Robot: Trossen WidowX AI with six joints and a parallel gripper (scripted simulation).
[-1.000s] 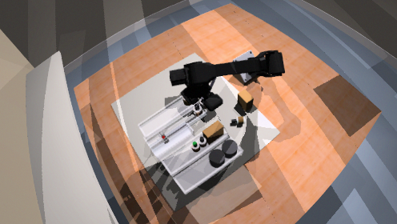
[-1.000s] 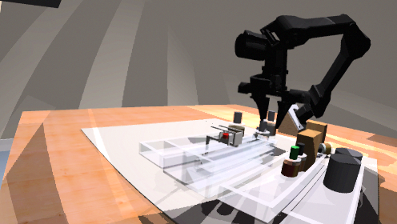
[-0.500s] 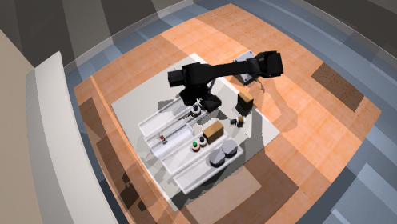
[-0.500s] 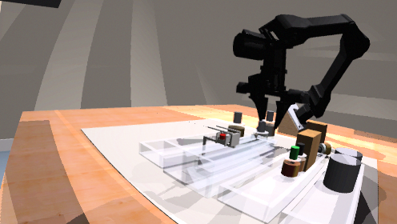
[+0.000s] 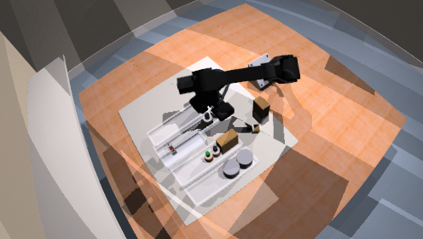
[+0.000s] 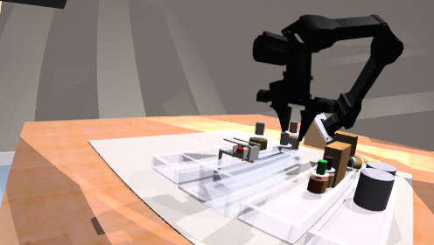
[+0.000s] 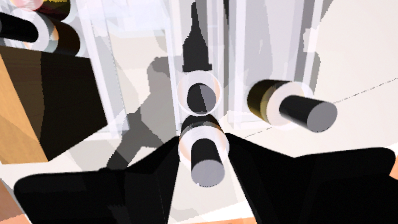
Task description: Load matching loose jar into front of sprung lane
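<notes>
My gripper tip is now 2 cm short of the brown box, 13 cm to the right of it and 2 cm above it. From my gripper tip the other things lie so: sprung lane 16 cm ahead, 5 cm to the left, 4 cm below; dark rod 11 cm behind, 11 cm to the right, 5 cm below; jar 10 cm behind, 13 cm to the left, 4 cm below.
</notes>
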